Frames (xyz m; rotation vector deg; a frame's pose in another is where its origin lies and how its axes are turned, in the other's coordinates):
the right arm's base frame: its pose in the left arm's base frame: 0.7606 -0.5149 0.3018 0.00 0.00 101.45
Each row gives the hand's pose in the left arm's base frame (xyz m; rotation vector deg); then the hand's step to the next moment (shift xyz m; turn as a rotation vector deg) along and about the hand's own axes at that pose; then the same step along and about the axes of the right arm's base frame.
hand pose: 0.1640 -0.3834 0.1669 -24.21 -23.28 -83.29
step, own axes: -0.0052 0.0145 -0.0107 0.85 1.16 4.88
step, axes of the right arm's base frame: -0.0028 -0.0139 -0.0123 1.57 -1.51 4.60
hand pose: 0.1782 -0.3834 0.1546 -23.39 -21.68 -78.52
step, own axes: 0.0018 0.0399 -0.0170 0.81 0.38 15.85
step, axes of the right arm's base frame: -0.0117 -0.0385 -0.0163 6.96 -1.56 14.18
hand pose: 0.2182 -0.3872 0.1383 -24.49 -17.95 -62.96
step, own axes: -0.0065 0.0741 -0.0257 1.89 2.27 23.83
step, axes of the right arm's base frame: 0.0081 -0.0681 -0.0386 10.23 -4.16 21.32
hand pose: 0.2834 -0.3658 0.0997 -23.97 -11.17 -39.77
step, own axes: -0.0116 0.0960 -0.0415 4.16 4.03 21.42
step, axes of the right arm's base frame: 0.0428 -0.0654 -0.0705 8.52 -6.83 19.32
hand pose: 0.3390 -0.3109 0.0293 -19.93 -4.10 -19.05
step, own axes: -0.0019 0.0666 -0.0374 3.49 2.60 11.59
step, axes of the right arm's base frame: 0.0416 -0.0296 -0.0568 4.34 -4.98 10.47
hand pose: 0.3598 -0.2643 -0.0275 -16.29 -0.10 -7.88
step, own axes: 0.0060 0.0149 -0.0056 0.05 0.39 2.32
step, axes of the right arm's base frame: 0.0100 -0.0100 -0.0094 0.96 -0.34 2.12
